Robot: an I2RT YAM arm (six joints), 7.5 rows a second.
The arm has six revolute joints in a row. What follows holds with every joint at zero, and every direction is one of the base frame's.
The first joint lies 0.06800 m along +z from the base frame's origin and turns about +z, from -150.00 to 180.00 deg.
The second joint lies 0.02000 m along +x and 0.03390 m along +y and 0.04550 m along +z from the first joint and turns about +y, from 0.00 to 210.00 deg.
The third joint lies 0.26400 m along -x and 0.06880 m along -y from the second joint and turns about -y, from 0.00 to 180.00 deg.
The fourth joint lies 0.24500 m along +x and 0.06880 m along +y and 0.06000 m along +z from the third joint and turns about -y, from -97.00 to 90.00 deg.
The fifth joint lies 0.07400 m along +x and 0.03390 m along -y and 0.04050 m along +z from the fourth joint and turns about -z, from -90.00 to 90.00 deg.
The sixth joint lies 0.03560 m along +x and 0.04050 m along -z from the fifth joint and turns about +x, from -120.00 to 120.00 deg.
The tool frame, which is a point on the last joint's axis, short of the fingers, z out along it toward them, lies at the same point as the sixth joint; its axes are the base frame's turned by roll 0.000, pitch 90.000 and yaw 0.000 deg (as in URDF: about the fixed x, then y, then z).
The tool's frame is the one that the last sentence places.
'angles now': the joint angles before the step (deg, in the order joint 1, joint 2, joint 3, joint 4, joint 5, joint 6). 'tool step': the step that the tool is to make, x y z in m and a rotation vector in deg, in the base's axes. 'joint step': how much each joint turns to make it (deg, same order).
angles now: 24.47, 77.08, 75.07, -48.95, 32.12, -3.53
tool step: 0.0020, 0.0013, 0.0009, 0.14, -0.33, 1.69
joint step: -0.05, 0.09, 0.03, 1.25, -1.10, -1.58
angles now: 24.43, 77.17, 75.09, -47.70, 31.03, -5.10
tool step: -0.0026, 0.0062, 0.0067, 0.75, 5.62, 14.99
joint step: 0.00, 0.18, 2.35, -2.53, -11.98, -10.51
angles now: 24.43, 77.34, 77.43, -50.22, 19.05, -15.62
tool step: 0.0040, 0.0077, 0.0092, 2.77, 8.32, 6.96
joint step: 0.00, 4.13, 7.32, -9.12, -8.95, -2.05
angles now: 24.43, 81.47, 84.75, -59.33, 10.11, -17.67
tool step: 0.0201, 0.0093, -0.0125, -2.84, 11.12, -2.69
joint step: -0.03, 8.85, 7.72, -10.74, -0.53, 3.34
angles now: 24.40, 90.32, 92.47, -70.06, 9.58, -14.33
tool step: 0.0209, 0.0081, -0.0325, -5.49, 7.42, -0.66
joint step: 0.00, 7.18, 1.29, -3.14, 2.04, 0.04
